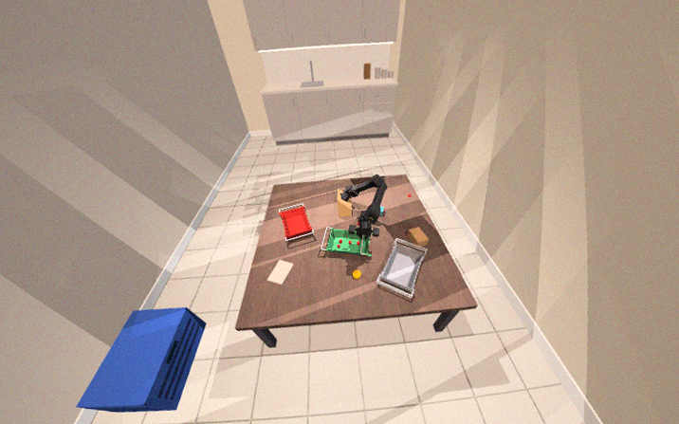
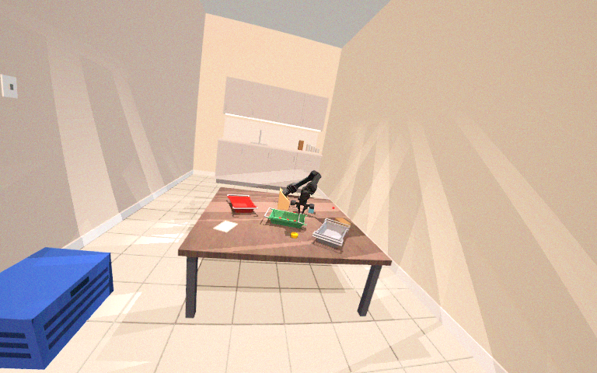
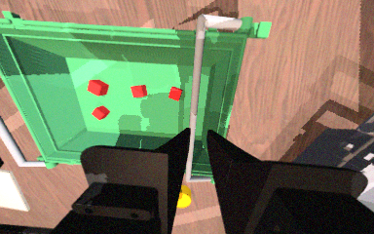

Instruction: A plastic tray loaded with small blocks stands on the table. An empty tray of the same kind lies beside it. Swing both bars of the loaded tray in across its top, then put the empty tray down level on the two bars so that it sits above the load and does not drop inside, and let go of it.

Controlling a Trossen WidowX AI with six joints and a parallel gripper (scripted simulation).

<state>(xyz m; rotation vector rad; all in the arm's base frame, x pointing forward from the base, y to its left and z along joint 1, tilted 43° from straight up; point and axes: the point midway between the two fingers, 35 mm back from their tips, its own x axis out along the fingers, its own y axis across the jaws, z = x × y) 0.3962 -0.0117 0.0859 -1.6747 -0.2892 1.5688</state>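
The red tray lies 440 mm to the right of my gripper tip, 310 mm behind it and 40 mm below it. Round my gripper tip: cyan cube: 300 mm behind, 220 mm to the left, 70 mm below; small red block: 220 mm behind, 80 mm below, 30 mm to the left; yellow disc: 190 mm ahead, 90 mm to the right, 80 mm below.
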